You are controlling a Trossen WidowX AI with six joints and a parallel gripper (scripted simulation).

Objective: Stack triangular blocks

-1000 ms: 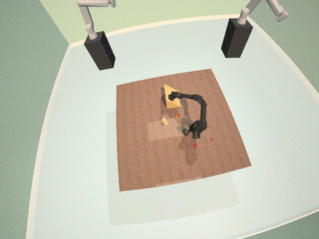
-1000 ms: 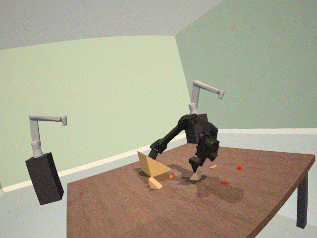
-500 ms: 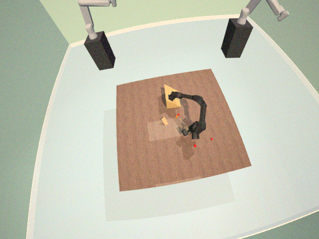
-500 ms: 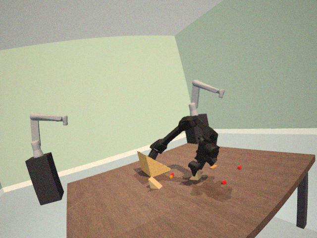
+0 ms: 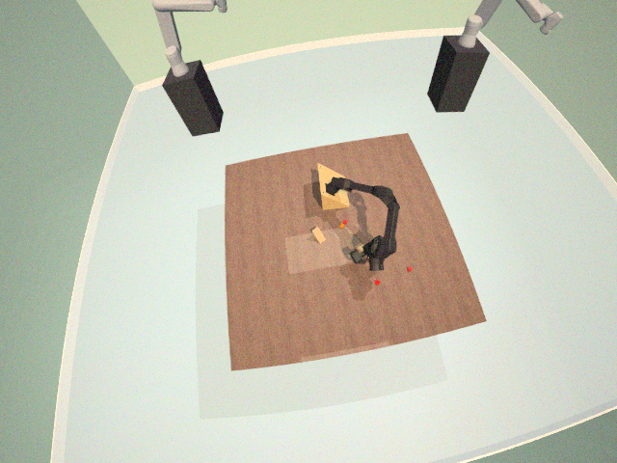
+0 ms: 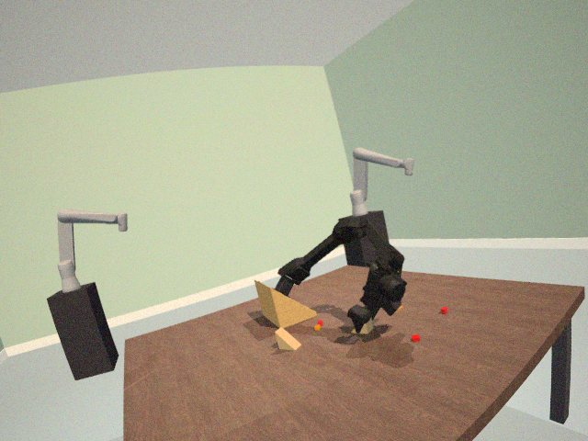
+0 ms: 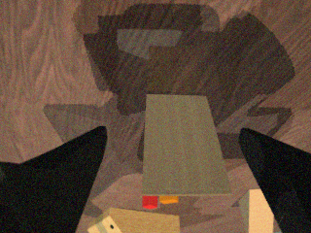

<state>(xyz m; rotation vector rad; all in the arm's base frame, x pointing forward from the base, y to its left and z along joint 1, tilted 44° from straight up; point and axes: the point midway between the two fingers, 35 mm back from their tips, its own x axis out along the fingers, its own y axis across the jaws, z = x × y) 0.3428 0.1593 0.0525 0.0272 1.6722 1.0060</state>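
My gripper tip is now right at the triangular block. The rest, counted from my gripper tip: orange cube (160 mm behind, 100 mm to the right, 10 mm below).
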